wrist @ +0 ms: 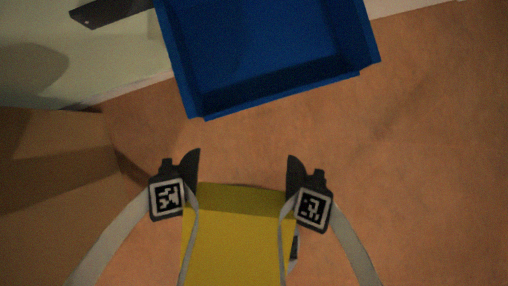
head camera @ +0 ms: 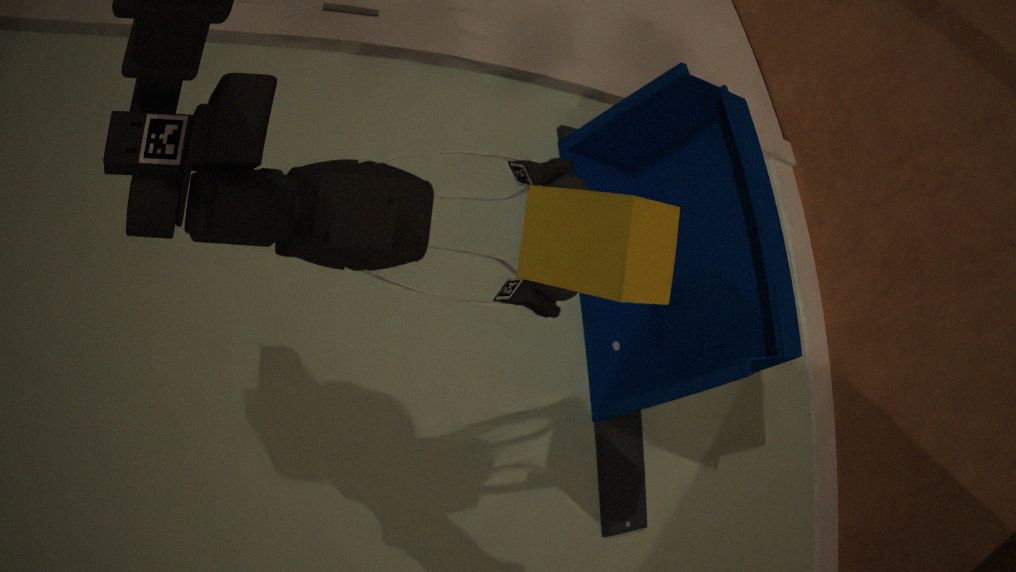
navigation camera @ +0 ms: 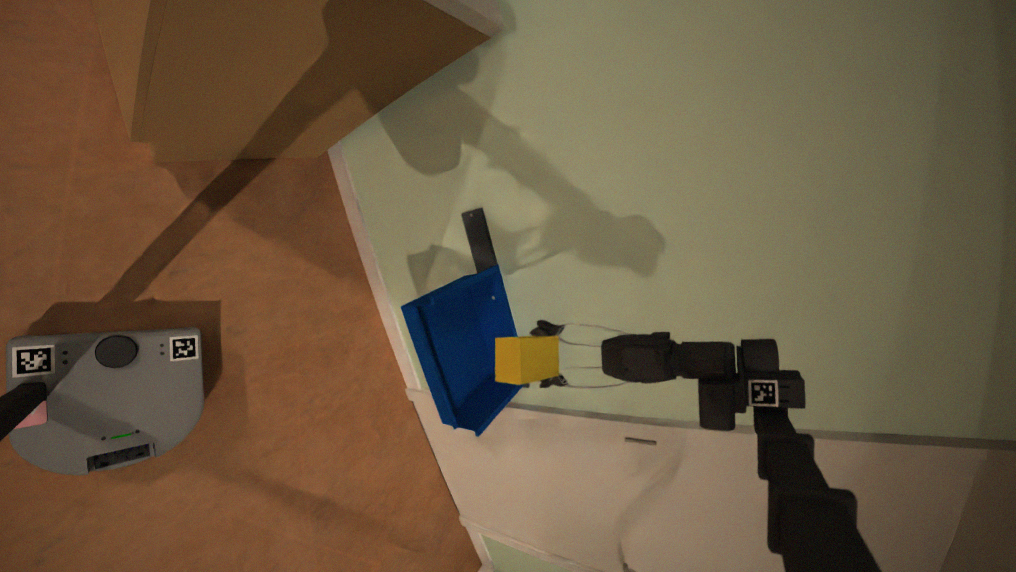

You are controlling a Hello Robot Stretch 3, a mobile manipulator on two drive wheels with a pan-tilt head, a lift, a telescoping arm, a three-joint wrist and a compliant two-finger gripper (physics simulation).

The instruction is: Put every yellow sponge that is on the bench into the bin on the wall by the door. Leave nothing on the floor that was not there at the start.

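Places are measured from the robot's base along level axes (x ahead, y left, z up), in centimetres.
Where they show: gripper, fingertip midpoint: (wrist: 244, 170); robot's base at its link origin: (navigation camera: 117, 349).
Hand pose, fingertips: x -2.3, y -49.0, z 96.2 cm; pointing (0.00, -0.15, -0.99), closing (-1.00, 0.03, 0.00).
Things, the pixels of their centre, and the offset from my fingertips. "spot": a spot on its surface instead.
- yellow sponge at the middle of its body: (head camera: 598, 242) (wrist: 233, 266) (navigation camera: 528, 357) dx +0.5, dy +6.1, dz +2.8 cm
- blue bin at the middle of its body: (head camera: 691, 301) (wrist: 231, 41) (navigation camera: 463, 322) dx +4.5, dy -21.4, dz -35.2 cm
- dark strip at a spot on its surface: (head camera: 622, 476) (wrist: 117, 9) (navigation camera: 479, 239) spot: dx +28.9, dy -27.0, dz -32.1 cm
A yellow sponge (head camera: 646, 248) (navigation camera: 526, 360) (wrist: 235, 245) is held in the air by my gripper (head camera: 560, 238) (navigation camera: 553, 356) (wrist: 244, 170), which is shut on its two sides. The blue bin (head camera: 718, 284) (navigation camera: 462, 341) (wrist: 265, 40) is fixed to the pale green wall and is open at the top. In the head and navigation views the sponge overlaps part of the bin. In the wrist view the bin is beyond the fingertips, with a strip of floor showing between it and the sponge. The part of the bin behind the sponge is hidden. The bench does not show clearly.
A dark strip (head camera: 622, 476) (navigation camera: 477, 238) (wrist: 110, 12) is on the wall beside the bin. A pale panel (head camera: 497, 42) (navigation camera: 554, 483) with a small slot adjoins the wall. A tan boxy piece (navigation camera: 284, 71) (wrist: 50, 165) stands by the wall. My grey base (navigation camera: 106, 397) is on the brown floor.
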